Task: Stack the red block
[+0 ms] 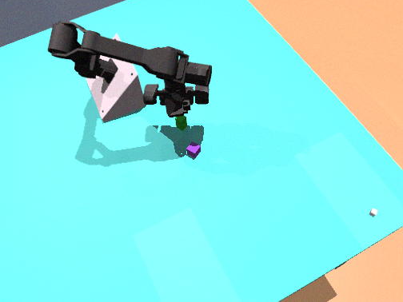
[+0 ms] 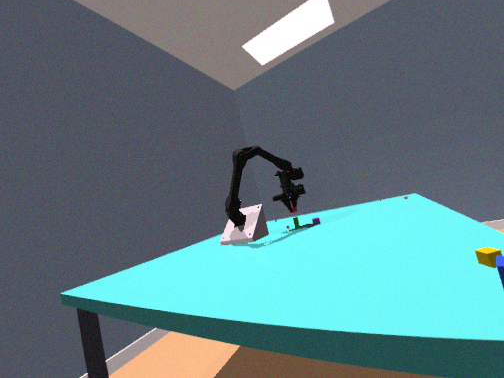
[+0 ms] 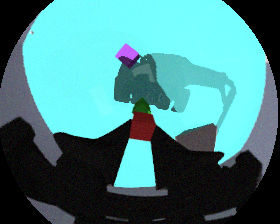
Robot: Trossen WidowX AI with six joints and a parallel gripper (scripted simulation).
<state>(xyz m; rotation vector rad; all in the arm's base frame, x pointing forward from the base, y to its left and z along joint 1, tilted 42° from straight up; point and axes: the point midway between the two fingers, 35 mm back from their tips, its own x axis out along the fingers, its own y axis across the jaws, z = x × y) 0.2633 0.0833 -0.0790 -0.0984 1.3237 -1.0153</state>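
The purple block is 11 cm ahead of my gripper tip, 2 cm to the right of it and 7 cm below it. From my gripper tip the other things lie so: yellow block (48 cm ahead, 65 cm to the right, 8 cm below); red block (1 cm above).
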